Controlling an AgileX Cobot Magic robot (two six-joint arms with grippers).
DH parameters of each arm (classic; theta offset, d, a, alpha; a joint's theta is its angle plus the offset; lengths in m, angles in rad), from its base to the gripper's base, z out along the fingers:
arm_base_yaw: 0 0.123 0 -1.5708
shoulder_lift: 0.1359 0 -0.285 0
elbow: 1.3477 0 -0.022 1.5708
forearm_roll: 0 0.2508 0 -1.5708
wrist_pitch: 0 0 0.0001 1.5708
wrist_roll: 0 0.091 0 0
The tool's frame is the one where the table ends.
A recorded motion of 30 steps. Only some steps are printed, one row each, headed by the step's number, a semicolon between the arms.
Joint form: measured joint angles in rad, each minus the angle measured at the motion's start. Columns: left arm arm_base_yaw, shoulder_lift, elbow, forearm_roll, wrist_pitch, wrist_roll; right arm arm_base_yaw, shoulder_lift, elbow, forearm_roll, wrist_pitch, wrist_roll.
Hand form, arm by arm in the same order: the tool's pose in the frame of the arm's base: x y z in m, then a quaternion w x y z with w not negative. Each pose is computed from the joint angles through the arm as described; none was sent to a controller.
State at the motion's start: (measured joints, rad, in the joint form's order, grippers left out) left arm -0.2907 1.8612 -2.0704 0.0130 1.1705 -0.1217; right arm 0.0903 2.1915 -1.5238 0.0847 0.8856 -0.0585
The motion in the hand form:
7: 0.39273 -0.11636 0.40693 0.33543 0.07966 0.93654 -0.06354; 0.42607 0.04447 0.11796 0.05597 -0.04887 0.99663 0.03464
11: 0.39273 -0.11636 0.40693 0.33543 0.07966 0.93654 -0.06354; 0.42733 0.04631 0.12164 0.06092 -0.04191 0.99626 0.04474
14: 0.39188 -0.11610 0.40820 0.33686 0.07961 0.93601 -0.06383; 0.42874 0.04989 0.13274 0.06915 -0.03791 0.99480 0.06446
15: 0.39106 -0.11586 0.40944 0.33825 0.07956 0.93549 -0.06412; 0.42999 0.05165 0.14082 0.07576 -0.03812 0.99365 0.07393
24: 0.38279 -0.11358 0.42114 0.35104 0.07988 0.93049 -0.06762; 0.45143 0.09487 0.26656 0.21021 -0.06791 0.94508 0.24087
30: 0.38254 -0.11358 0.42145 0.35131 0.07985 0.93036 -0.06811; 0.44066 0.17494 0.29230 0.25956 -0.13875 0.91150 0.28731
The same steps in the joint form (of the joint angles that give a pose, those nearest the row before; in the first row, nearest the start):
7: 0.0000 0.0000 0.0000 0.0000 0.0000 0.0000; 0.0000 0.0070 0.0000 -0.0003 -0.0154 0.0000
11: 0.0000 0.0000 0.0000 0.0000 0.0000 0.0000; 0.0000 0.0023 -0.0068 0.0243 -0.0144 -0.0004
14: 0.0000 -0.0031 0.0001 0.0000 0.0000 0.0000; 0.0000 -0.0150 -0.0213 0.0720 0.0013 -0.0180
15: 0.0000 -0.0061 -0.0001 0.0000 0.0000 0.0000; 0.0000 -0.0266 -0.0336 0.0940 0.0124 -0.0287
24: 0.0000 -0.0353 0.0000 -0.0023 0.0009 0.0019; 0.0306 -0.1176 -0.3247 0.4540 0.1314 -0.1549
30: 0.0000 -0.0361 0.0001 -0.0031 0.0008 0.0019; 0.1994 -0.1138 -0.3988 0.5215 0.0498 -0.1774

